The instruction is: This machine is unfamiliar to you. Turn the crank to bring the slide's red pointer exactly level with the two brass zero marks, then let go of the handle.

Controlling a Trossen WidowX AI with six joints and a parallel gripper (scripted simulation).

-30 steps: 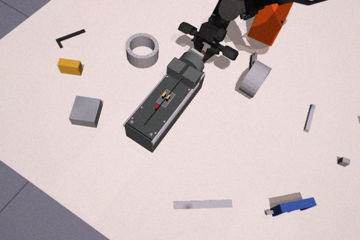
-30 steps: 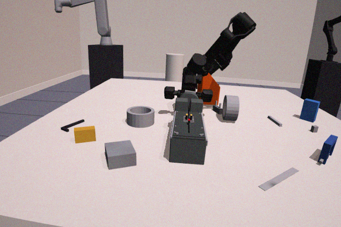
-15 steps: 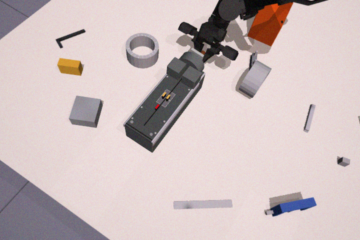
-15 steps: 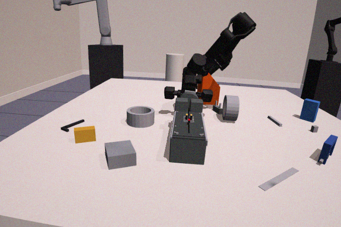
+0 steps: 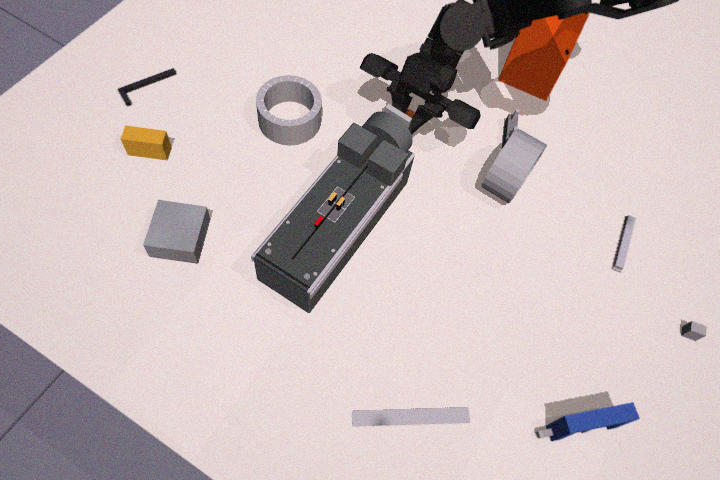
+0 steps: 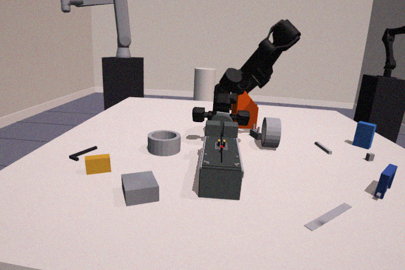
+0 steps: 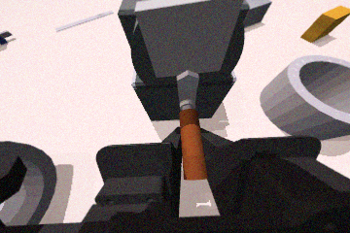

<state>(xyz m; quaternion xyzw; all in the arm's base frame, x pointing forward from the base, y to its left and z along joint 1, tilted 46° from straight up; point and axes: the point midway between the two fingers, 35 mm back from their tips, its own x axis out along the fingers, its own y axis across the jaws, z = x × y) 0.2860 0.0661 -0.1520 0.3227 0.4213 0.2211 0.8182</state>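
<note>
Now: the crank handle 30 mm above my gripper tip and 20 mm behind it. Round my gripper tip: red pointer: 210 mm ahead, 50 mm above, 20 mm to the left; grey cube: 310 mm ahead, 140 mm to the right, 20 mm below; yellow block: 280 mm to the right, 240 mm ahead, 10 mm below.
</note>
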